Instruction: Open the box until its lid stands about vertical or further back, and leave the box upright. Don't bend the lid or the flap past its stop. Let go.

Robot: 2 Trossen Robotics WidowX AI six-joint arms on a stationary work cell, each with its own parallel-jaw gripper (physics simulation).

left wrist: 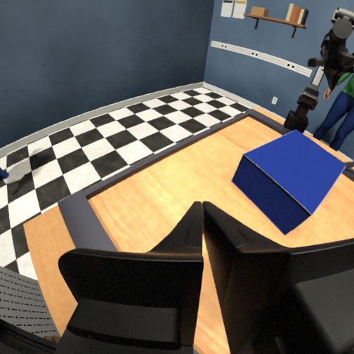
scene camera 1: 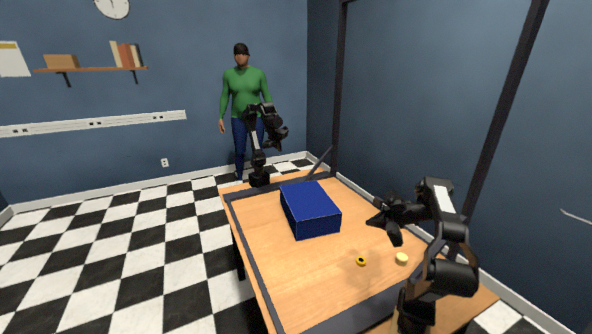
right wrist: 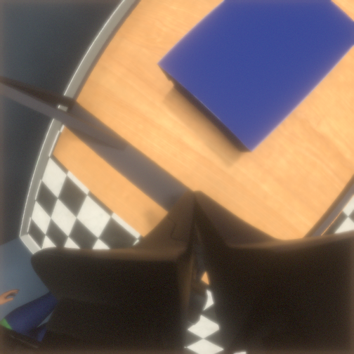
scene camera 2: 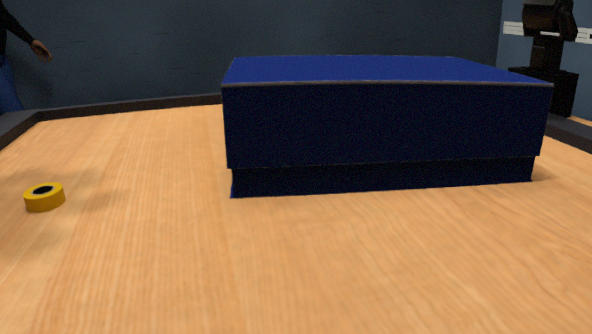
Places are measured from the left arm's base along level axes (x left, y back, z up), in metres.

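Pixels of known places: left gripper, fingertip midpoint: (scene camera 1: 365,223); right gripper, fingertip midpoint: (scene camera 1: 280,151); left arm's base, link origin: (scene camera 1: 410,327); right arm's base, link origin: (scene camera 1: 258,173) (scene camera 2: 543,70).
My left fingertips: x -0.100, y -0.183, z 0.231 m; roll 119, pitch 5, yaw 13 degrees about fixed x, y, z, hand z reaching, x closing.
Observation:
For each thing: its top centre in the pictures, then the offset to it from my left fingertips. Level surfaces: height alone.
- blue box, top centre: (scene camera 2: 372,64) (scene camera 1: 307,197) dy -0.354, dx -0.293, dz -0.176 m
- flap, top centre: (scene camera 2: 405,82) dy -0.278, dx -0.373, dz -0.178 m
- yellow ring, top centre: (scene camera 2: 42,189) (scene camera 1: 361,259) dy -0.020, dx -0.121, dz -0.273 m
- pale yellow cylinder, top centre: (scene camera 1: 402,256) dy +0.121, dx -0.204, dz -0.257 m
- table, surface height: dz -0.288 m
A blue box (scene camera 1: 318,227) (scene camera 2: 380,177) stands upright on the wooden table. Its lid (scene camera 1: 310,200) (scene camera 2: 370,70) (left wrist: 300,165) (right wrist: 260,65) lies flat and closed across the top. A flap (scene camera 2: 380,125) hangs from the lid over the outside of the wall facing scene camera 2, leaving a low strip of wall showing beneath. My left gripper (scene camera 1: 370,222) (left wrist: 200,207) is shut and empty, above the table and to the right of the box in scene camera 1, apart from it. My right gripper (scene camera 1: 278,148) (right wrist: 192,197) is shut and empty, raised beyond the box's far end.
A yellow ring (scene camera 1: 361,264) (scene camera 2: 45,202) and a pale yellow cylinder (scene camera 1: 401,259) lie on the table (scene camera 1: 270,260) near the left arm. Dark rails edge the table, and a dark post (scene camera 1: 340,90) rises behind it. A person (scene camera 1: 245,87) in green stands beyond the right arm.

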